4 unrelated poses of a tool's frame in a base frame.
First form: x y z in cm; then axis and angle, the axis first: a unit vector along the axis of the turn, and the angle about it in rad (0 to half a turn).
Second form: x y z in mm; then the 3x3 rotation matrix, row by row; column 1 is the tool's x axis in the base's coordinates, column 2 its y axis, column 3 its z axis. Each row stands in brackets. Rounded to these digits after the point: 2 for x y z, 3 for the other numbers.
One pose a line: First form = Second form
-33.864 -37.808 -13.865 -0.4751 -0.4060 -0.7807 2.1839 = [-338.64 -378.08 -138.65], [[-0.220 0.942 0.252], [-0.335 -0.316 0.888], [0.916 0.111 0.385]]
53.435 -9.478 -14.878 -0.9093 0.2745 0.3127 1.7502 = [534.35 -94.78 -148.78], [[0.796 -0.602 -0.065], [0.014 -0.090 0.996], [-0.605 -0.794 -0.063]]
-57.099 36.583 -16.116 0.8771 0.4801 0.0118 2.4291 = [-570.99 365.83 -161.16], [[0.595 0.732 0.332], [0.748 -0.352 -0.563], [-0.296 0.583 -0.756]]
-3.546 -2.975 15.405 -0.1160 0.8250 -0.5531 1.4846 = [-35.46 -29.75 154.05], [[0.098 0.464 0.881], [-0.639 0.708 -0.301], [-0.763 -0.533 0.366]]
